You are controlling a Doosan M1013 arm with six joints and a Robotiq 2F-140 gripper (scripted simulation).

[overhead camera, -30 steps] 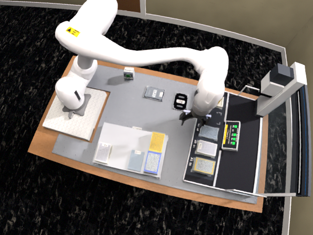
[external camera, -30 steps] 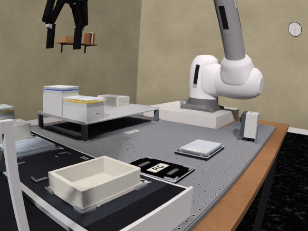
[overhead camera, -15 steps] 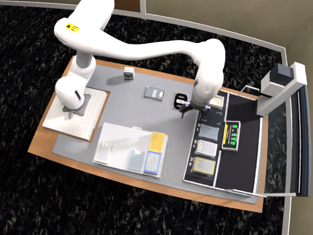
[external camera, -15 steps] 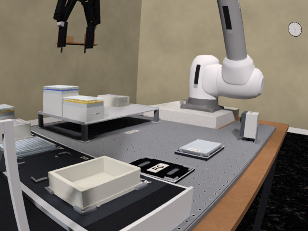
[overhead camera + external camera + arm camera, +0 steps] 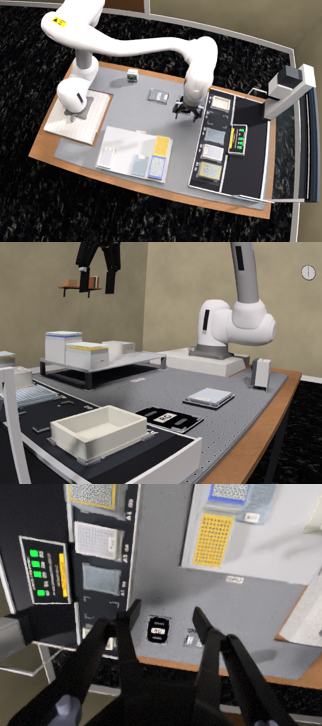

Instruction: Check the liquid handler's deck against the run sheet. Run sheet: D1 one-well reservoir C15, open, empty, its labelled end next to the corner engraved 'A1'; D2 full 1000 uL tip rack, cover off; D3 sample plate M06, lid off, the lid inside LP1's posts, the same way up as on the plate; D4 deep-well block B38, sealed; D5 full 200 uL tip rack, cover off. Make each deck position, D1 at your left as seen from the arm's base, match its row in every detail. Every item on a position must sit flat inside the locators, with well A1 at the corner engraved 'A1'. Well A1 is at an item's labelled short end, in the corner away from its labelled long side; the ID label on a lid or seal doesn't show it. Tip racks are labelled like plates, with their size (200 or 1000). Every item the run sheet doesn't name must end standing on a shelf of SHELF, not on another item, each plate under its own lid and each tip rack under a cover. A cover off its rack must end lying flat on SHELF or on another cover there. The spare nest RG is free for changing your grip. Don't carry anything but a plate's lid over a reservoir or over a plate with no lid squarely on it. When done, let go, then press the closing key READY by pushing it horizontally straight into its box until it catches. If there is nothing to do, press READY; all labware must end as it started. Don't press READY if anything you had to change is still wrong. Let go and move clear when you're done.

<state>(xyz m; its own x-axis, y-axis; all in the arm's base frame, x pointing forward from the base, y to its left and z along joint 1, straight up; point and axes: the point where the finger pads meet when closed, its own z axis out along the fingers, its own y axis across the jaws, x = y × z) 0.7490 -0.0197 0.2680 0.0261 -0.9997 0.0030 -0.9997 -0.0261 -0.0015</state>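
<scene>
The blue-rimmed tip rack lies 270 mm to the right of my hand, 180 mm below it and 100 mm behind it. Also, from my hand: shelf (260 mm behind, 250 mm below, 210 mm to the right); RG nest (310 mm below, 230 mm to the left); clear plate (250 mm below, 240 mm ahead, 20 mm to the left).
</scene>
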